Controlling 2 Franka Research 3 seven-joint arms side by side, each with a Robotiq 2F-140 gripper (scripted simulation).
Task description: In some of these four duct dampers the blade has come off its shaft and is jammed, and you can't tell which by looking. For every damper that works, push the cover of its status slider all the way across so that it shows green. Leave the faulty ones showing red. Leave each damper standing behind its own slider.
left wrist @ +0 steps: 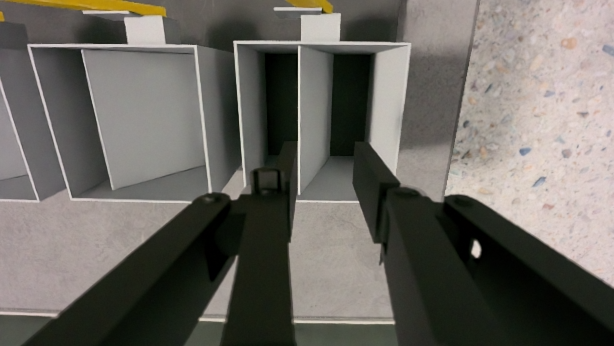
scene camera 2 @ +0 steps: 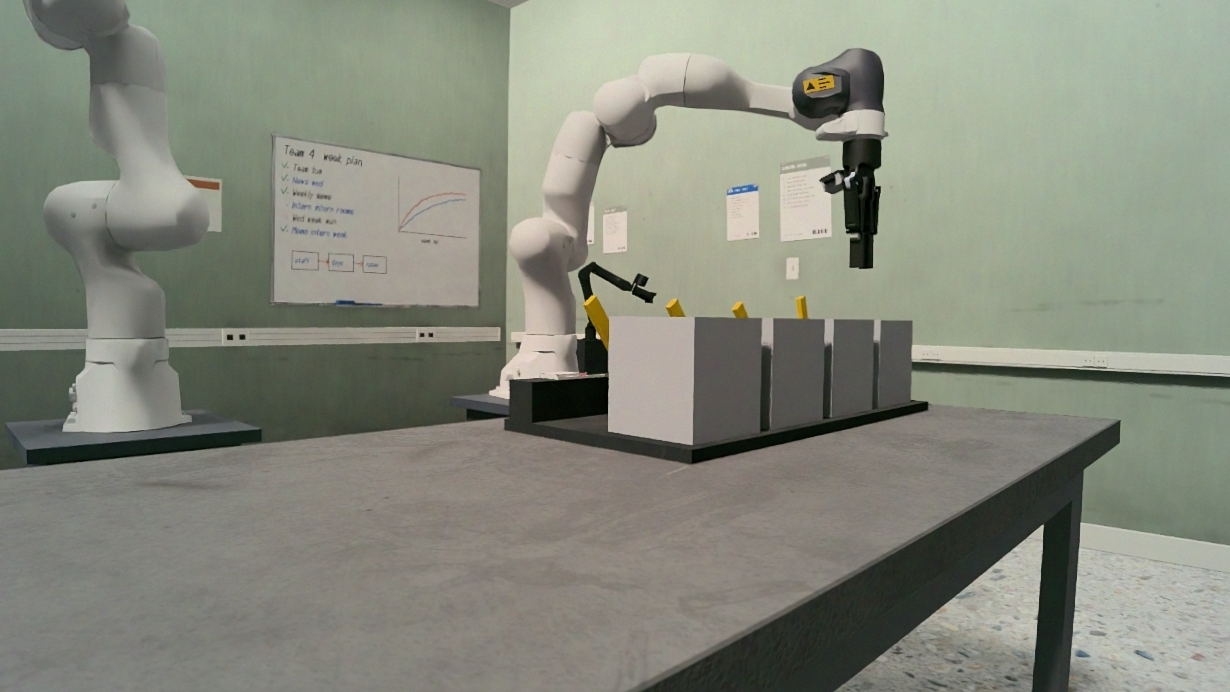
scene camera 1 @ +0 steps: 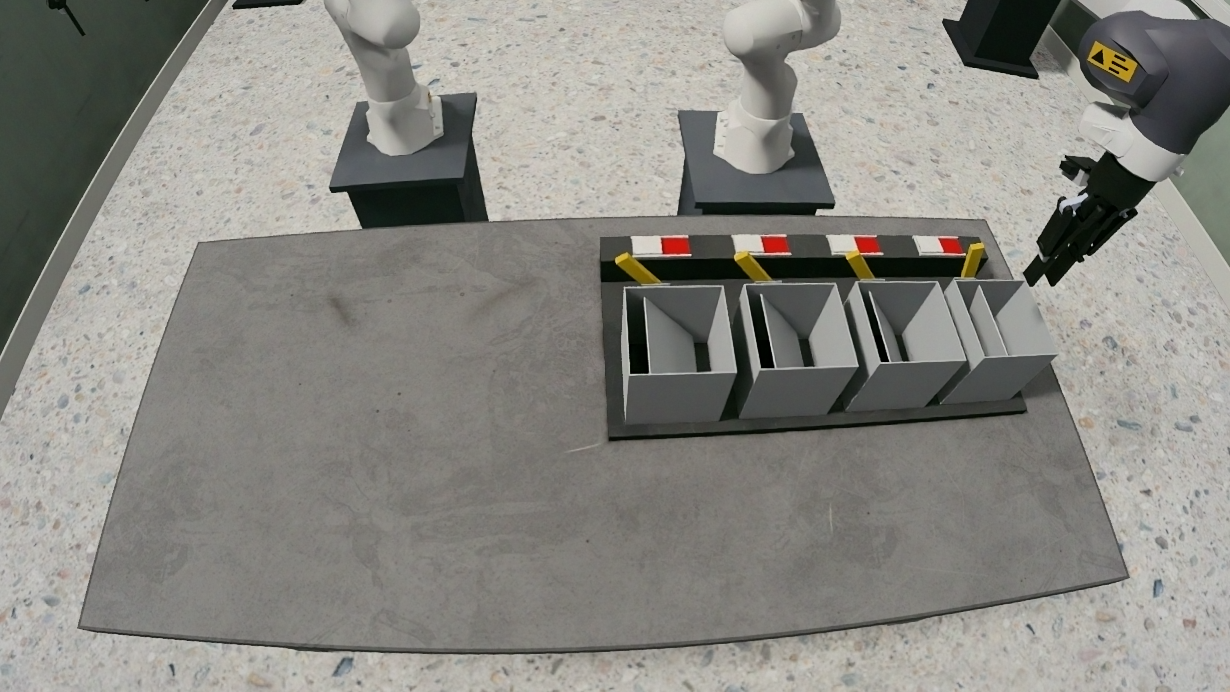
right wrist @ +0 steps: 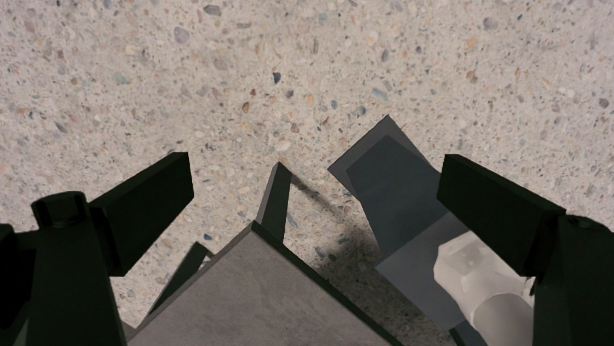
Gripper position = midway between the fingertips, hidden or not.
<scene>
In view: the left gripper (scene camera 1: 1038, 279), the right gripper (right wrist: 316, 175), a damper (scene camera 2: 691, 380), a damper (scene camera 1: 993, 375), a damper (scene camera 1: 814, 311) and a damper (scene camera 1: 916, 310).
The left gripper is seen too in the left wrist view (left wrist: 325, 162) and in scene camera 2 (scene camera 2: 861, 268).
</scene>
